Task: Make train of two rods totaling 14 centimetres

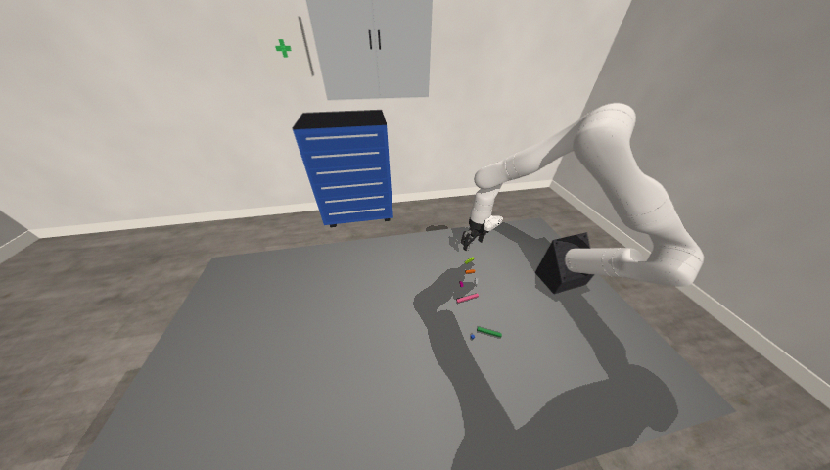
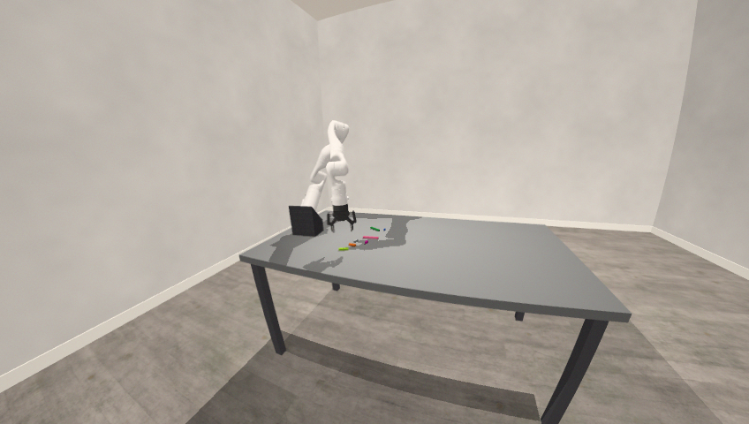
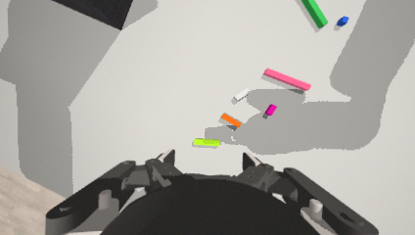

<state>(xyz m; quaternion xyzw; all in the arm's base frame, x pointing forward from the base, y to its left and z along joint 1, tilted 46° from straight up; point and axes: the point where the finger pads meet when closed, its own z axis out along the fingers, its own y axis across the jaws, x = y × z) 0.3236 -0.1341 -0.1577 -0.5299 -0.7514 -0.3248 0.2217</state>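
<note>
My hand is 170 mm to the right of the pink rod, 100 mm short of it and 100 mm above it. Also, from my hand: orange rod: 100 mm below, 60 mm to the left, 30 mm ahead; then grey rod: 110 mm to the left, 100 mm below, 30 mm ahead; then lime rod: 100 mm below.
</note>
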